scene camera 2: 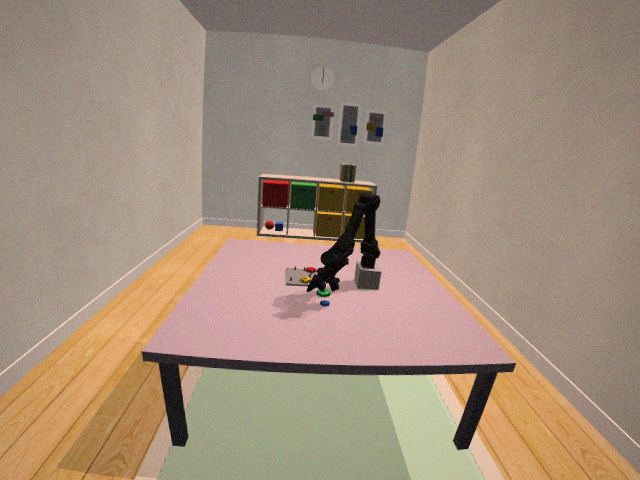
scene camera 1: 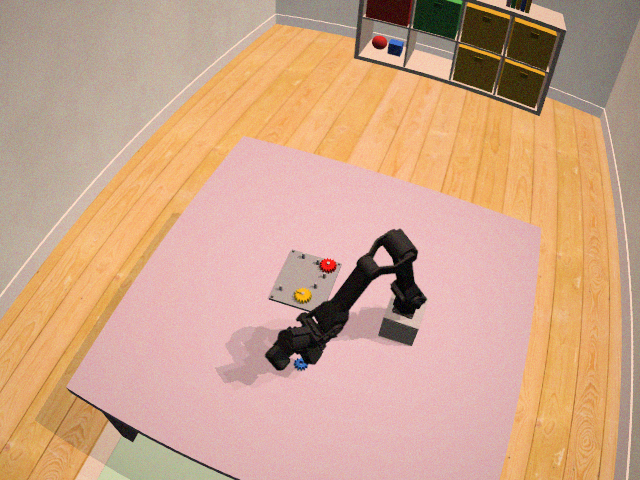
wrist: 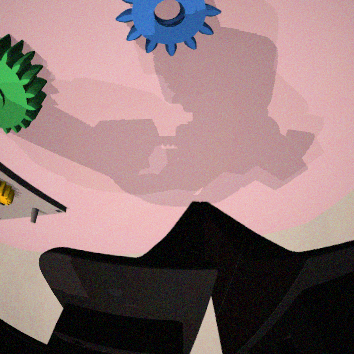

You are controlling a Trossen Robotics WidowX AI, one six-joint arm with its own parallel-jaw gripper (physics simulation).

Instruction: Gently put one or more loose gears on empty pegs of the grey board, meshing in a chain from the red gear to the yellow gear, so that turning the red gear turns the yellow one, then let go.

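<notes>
My gripper is shut on nothing and hangs low over the pink table. A small blue gear lies flat on the table just beyond the fingertips, apart from them. A larger green gear lies flat beside it, hidden under the arm in scene camera 1. The grey board holds the red gear and the yellow gear on pegs, with several bare pegs around them.
The arm stands on a grey pedestal to the right of the board. A shelf unit with coloured bins stands on the floor by the far wall.
</notes>
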